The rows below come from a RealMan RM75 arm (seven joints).
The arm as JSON. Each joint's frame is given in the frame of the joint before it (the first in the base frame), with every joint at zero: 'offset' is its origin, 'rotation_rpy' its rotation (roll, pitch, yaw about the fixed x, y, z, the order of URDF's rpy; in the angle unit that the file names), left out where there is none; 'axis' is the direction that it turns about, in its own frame. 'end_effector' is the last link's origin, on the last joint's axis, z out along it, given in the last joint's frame.
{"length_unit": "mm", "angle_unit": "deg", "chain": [
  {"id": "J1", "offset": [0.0, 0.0, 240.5], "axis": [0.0, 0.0, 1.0]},
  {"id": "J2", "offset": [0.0, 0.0, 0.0], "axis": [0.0, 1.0, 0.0]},
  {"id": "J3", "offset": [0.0, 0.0, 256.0], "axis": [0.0, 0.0, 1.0]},
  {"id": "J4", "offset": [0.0, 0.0, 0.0], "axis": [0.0, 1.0, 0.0]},
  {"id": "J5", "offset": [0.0, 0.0, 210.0], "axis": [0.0, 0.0, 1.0]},
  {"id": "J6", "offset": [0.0, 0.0, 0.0], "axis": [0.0, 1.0, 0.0]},
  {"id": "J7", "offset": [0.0, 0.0, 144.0], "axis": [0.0, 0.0, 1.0]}
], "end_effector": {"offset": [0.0, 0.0, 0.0]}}
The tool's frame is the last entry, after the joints.
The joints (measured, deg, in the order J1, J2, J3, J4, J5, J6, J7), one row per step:
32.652, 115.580, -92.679, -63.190, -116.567, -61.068, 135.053
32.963, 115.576, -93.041, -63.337, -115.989, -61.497, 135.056
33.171, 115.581, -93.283, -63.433, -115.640, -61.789, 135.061
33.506, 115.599, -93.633, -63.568, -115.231, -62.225, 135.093
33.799, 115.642, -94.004, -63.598, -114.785, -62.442, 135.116
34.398, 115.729, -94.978, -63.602, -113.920, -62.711, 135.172
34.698, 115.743, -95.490, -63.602, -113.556, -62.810, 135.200
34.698, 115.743, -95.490, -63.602, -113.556, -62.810, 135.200
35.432, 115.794, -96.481, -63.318, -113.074, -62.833, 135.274
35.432, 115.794, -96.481, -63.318, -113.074, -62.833, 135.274
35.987, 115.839, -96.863, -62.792, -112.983, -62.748, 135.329
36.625, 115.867, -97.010, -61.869, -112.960, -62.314, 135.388
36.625, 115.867, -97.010, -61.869, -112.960, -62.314, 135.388
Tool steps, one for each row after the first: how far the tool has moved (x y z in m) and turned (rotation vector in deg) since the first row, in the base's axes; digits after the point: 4 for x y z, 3 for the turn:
-0.0038, -0.0012, -0.0014, -0.735, 0.338, 0.431
-0.0062, -0.0021, -0.0023, -1.234, 0.531, 0.723
-0.0098, -0.0034, -0.0037, -1.962, 0.725, 1.173
-0.0128, -0.0044, -0.0054, -2.548, 0.971, 1.511
-0.0188, -0.0069, -0.0094, -3.754, 1.326, 2.245
-0.0214, -0.0081, -0.0112, -4.316, 1.401, 2.635
-0.0214, -0.0081, -0.0112, -4.316, 1.401, 2.635
-0.0258, -0.0097, -0.0153, -5.297, 1.291, 3.322
-0.0258, -0.0097, -0.0153, -5.297, 1.291, 3.322
-0.0272, -0.0097, -0.0175, -5.699, 1.064, 3.480
-0.0273, -0.0078, -0.0192, -5.669, 0.827, 3.298
-0.0273, -0.0078, -0.0192, -5.669, 0.827, 3.298

